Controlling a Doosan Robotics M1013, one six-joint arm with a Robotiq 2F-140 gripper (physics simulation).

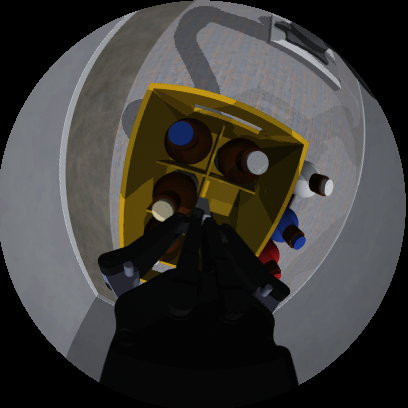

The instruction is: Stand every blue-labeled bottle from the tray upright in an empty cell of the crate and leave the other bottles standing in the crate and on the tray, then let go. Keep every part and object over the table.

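Frame: origin at the arm's base, x ahead, y right, z down, level; millimetres.
Where they show: gripper, fingertip midpoint: (200, 204).
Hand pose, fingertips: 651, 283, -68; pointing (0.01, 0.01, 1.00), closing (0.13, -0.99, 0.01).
Things, the pixels of their top centre, and the offset from my fingertips, as dx, dy, dz. "spot": a spot on its surface instead. Level surfaces: height alone.
- yellow crate at a spot on its surface: (137, 135) spot: -92, +77, -73
- blue-capped bottle at its top centre: (180, 132) -98, +33, -64
- white-capped bottle at its top centre: (257, 162) -80, -52, -64
- cream-capped bottle at its top centre: (161, 211) -9, +46, -64
- white-labeled bottle at its top centre: (328, 187) -80, -192, -62
- blue-labeled bottle at its top centre: (299, 243) +20, -169, -62
- red-labeled bottle at its top centre: (274, 277) +104, -159, -62
- table at its surface level: dz +98
The yellow crate (137, 135) lies below my gripper (200, 204), which is shut with nothing between its fingers. In the crate, a blue-capped bottle (181, 133) stands in the far left cell, a white-capped bottle (257, 162) in the far right cell, and a cream-capped bottle (163, 209) in the left cell nearer my gripper. Another brown bottle shows partly behind my left finger. The cell right of the cream-capped bottle is empty. Outside the crate's right wall stand a white-labeled bottle (305, 186), a blue-labeled bottle (286, 225) and a red-labeled bottle (270, 254). Their tray is mostly hidden.
The robot's base plate (312, 59) is at the upper right on the table (240, 60). The arm's shadow falls across the table beyond the crate. The table's edge curves past the right side of the standing bottles. My gripper's body hides the near part of the crate.
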